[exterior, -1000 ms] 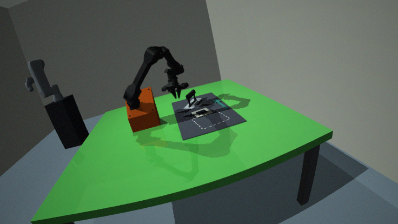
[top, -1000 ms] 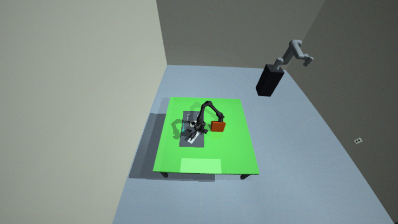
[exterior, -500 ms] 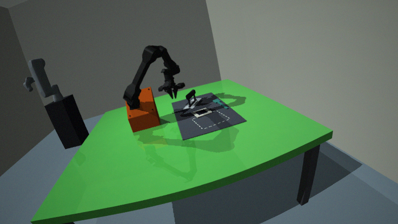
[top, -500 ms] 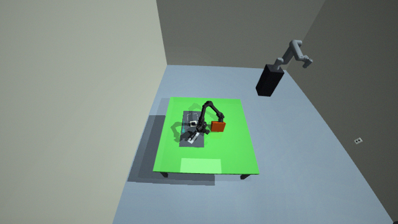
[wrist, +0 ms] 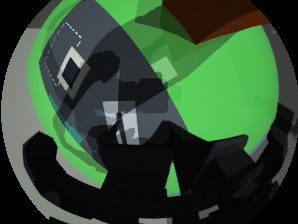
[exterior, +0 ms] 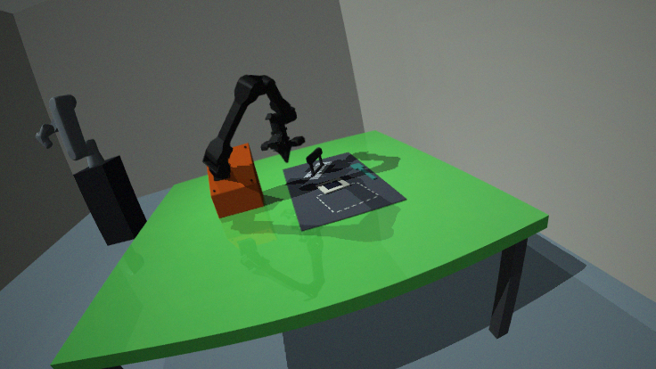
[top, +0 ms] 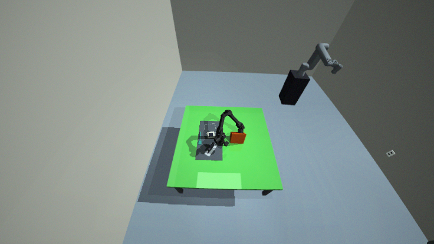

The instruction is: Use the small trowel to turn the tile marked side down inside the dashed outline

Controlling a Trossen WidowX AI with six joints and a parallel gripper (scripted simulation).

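My gripper tip is 11 cm short of the small trowel, 2 cm to the right of it and 4 cm above it. The rest, counted from my gripper tip: dark mat (15 cm ahead, 13 cm to the right, 10 cm below); teal t-shaped tool (29 cm ahead, 10 cm to the right, 8 cm below); tile (15 cm ahead, 19 cm to the right, 8 cm below).
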